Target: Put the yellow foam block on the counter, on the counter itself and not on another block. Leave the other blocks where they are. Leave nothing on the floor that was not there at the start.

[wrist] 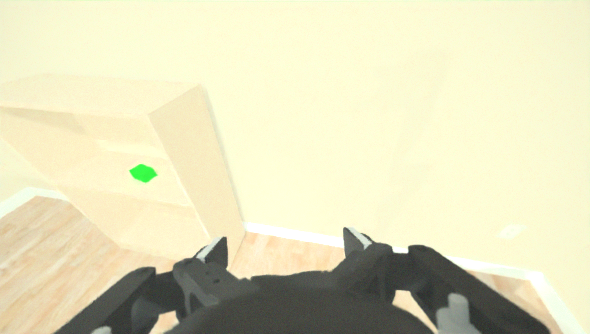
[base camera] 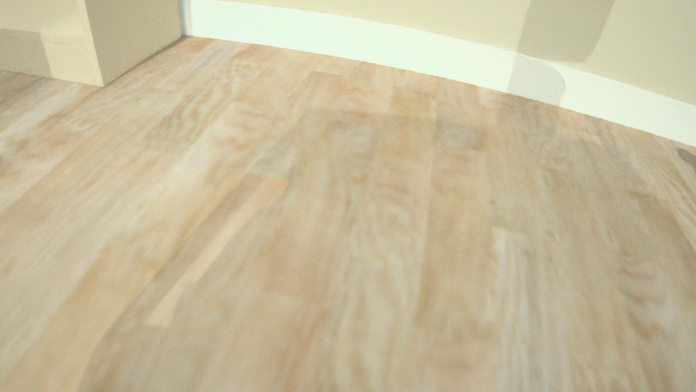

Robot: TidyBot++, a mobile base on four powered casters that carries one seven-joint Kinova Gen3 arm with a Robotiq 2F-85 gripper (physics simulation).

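Frame: origin at the arm's base, x ahead, y left, z up, level; metres.
Seen in the pictures: gripper, fingertip midpoint: [wrist: 286,244].
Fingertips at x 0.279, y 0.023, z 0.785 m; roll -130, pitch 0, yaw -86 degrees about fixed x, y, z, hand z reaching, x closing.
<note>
A point is followed by its place in that frame.
My gripper [wrist: 286,244] @(x 0.279, y 0.023, z 0.785 m) is open, with no object between its fingers, at the bottom of the wrist view. The yellow foam block and the counter do not show in either view. A green block [wrist: 143,173] @(x 0.923, y 0.731, z 0.292 m) lies on the middle shelf of a pale bookshelf [wrist: 192,145] @(x 0.878, y 0.423, z 0.475 m), left of the gripper in the wrist view and well beyond the fingertips.
The bookshelf's base [base camera: 140,42] @(x 0.885, y 0.421, z -0.354 m) stands on the floor against the wall at the upper left of the base view. A white baseboard [base camera: 350,40] @(x 0.969, y -0.019, z -0.354 m) [wrist: 295,236] @(x 0.978, y 0.024, z -0.358 m) runs along the wall to its right. A small wall plate [wrist: 512,231] @(x 0.765, y -1.051, z 0.015 m) shows at the right.
</note>
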